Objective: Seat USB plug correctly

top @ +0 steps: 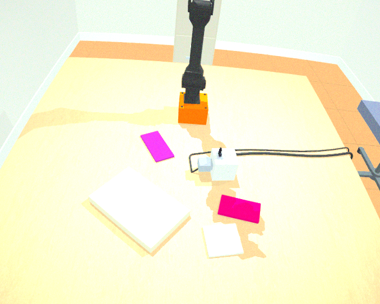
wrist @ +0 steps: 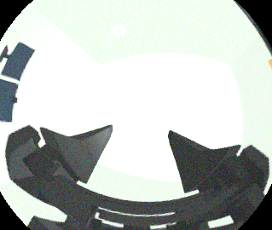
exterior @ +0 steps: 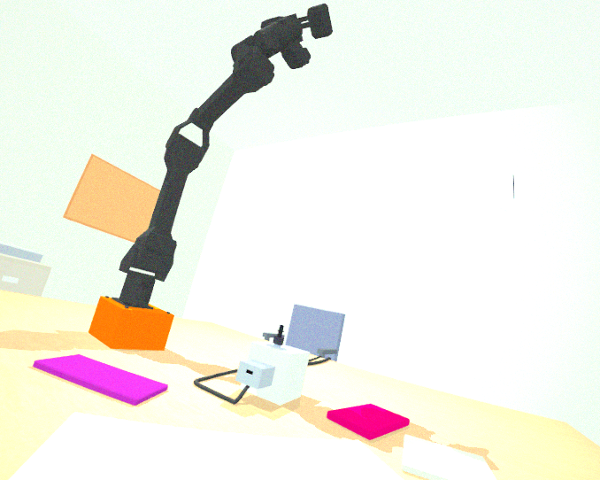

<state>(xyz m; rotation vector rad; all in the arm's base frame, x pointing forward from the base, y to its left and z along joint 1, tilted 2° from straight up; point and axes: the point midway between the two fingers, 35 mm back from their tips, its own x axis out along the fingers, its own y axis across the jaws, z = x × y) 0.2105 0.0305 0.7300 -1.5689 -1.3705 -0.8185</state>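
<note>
Right now my gripper tip is 8 cm short of the dark USB plug, 5 cm to the right of it and 74 cm above it. The rest, counted from my gripper tip: purple flat slab: 4 cm behind, 16 cm to the right, 83 cm below; magenta slab: 23 cm ahead, 11 cm to the left, 82 cm below; large white slab: 24 cm ahead, 20 cm to the right, 82 cm below.
</note>
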